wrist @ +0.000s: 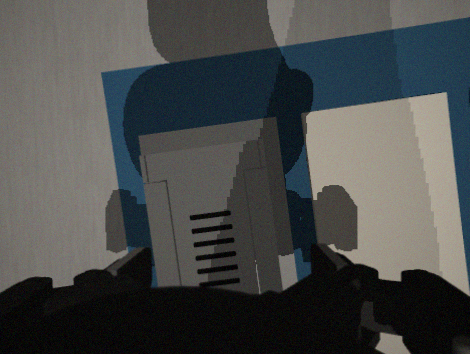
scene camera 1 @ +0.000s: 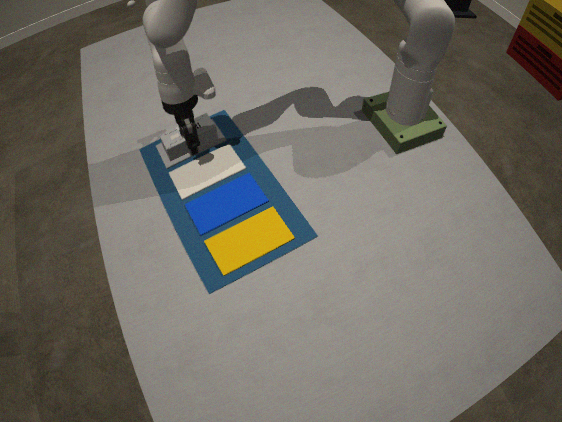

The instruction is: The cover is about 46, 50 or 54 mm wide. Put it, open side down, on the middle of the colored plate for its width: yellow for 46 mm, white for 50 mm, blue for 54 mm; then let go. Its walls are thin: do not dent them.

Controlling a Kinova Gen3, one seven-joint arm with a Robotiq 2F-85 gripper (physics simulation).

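Frame: origin at the arm's base, x back, y right, z up, level; millimetres.
Seen in the pictures: gripper, between the fingertips: [wrist: 230, 263] [scene camera 1: 189, 139]; arm's base, origin of its link: [scene camera 1: 403, 112].
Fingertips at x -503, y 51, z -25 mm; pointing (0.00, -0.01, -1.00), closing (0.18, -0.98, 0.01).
Pixels of each thing's middle, then the offset from my fingertips to it. Level surfaces: height alone.
- grey cover, middle of its body: [wrist: 222, 266] [scene camera 1: 188, 136] dx +0, dy +4, dz +7 mm
- white plate, middle of its body: [scene camera 1: 225, 203] dx +54, dy -178, dz -15 mm
- dark blue mat, height of its surface: dz -17 mm
The grey cover [scene camera 1: 209, 129] [wrist: 200, 182] sits on a grey plate [scene camera 1: 171, 162] [wrist: 200, 137] at the far end of the blue mat, its face with several black slots up. My gripper [scene camera 1: 192, 148] [wrist: 230, 263] is open and empty, low over the cover. In the wrist view one fingertip shows on each side of the cover; the black gripper body hides the cover's near end. Contact cannot be told. The white plate [scene camera 1: 212, 175] [wrist: 360, 175] is beside the grey plate, then come the blue plate [scene camera 1: 227, 204] and the yellow plate [scene camera 1: 249, 241].
The plates lie in a row on the dark blue mat [scene camera 1: 300, 231] [wrist: 350, 60]. A green base block [scene camera 1: 422, 133] carries a robot arm at the right. A yellow and red box [scene camera 1: 542, 52] stands at the far right. Arm shadows fall over the cover and mat.
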